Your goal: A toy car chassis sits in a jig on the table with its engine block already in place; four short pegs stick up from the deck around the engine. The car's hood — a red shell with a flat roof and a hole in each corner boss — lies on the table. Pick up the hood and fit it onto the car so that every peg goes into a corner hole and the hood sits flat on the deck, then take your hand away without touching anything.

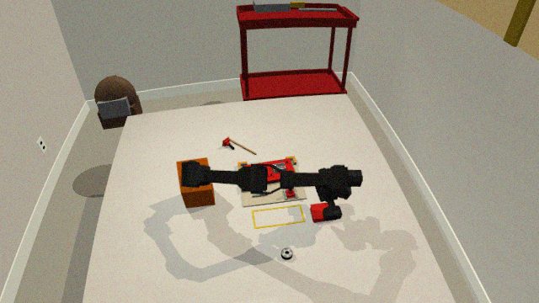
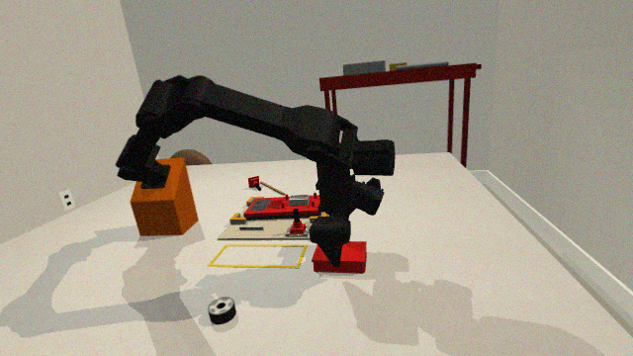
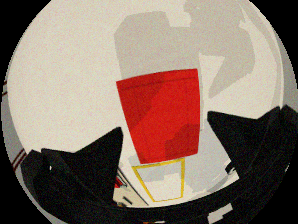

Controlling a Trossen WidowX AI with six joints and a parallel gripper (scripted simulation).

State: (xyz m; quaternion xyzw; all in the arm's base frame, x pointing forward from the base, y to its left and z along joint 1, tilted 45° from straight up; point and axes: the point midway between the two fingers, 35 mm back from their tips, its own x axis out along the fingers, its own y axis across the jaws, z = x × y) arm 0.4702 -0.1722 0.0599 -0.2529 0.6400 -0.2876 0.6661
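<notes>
Right now my gripper tip is 10 mm above the red hood. From my gripper tip the other things lie so: black-and-white disc (180 mm behind, 150 mm to the right, 10 mm below).
</notes>
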